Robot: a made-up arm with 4 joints.
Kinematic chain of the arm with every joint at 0, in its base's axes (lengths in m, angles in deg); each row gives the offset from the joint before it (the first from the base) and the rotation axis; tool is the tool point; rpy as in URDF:
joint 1: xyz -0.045 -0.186 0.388 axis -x
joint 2: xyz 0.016 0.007 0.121 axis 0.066 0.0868 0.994
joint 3: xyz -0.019 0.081 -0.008 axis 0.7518 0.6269 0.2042
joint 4: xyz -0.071 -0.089 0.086 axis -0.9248 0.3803 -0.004
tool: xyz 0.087 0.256 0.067 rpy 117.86 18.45 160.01
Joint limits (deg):
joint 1: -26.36..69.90
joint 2: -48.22..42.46
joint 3: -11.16..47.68
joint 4: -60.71..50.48
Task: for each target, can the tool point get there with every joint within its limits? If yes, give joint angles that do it. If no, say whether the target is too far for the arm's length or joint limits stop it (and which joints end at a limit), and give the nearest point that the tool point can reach.
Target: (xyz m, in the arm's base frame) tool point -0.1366 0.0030 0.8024
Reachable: yes | joints 8.82 18.35 -5.85 -46.32
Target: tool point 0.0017 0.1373 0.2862
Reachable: yes | joints 55.39 -7.60 -5.32 9.25
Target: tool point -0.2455 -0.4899 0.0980
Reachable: no: joint limits stop it (at a limit: joint 1, joint 3, joint 4) | nearest point -0.1681 -0.1065 0.2592 | short by 0.423 m
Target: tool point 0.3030 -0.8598 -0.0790
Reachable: no: too far | nearest point 0.1149 -0.1288 0.2702 | short by 0.832 m
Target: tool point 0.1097 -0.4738 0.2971
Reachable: no: joint limits stop it (at a limit: joint 1, joint 2, joint 3, joint 4) | nearest point 0.1149 -0.1288 0.2702 | short by 0.346 m
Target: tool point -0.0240 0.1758 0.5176
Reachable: yes | joints 44.19 15.93 27.14 -10.01
